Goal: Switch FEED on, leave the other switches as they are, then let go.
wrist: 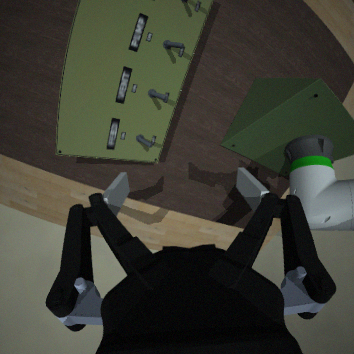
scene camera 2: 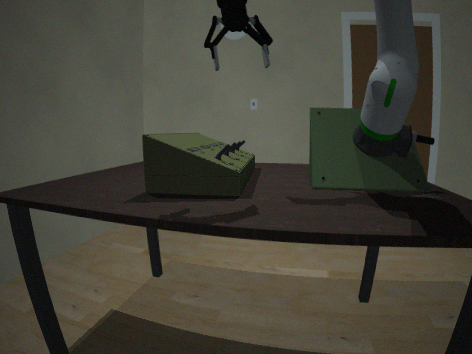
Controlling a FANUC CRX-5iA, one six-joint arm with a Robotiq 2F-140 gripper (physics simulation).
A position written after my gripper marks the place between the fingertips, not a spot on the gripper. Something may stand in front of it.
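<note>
My gripper (wrist: 182, 179) is visible, and there's a yellow-green switch box (scene camera 2: 181, 163) as well. You'd also find the box (wrist: 112, 63) in the picture from my wrist.
</note>
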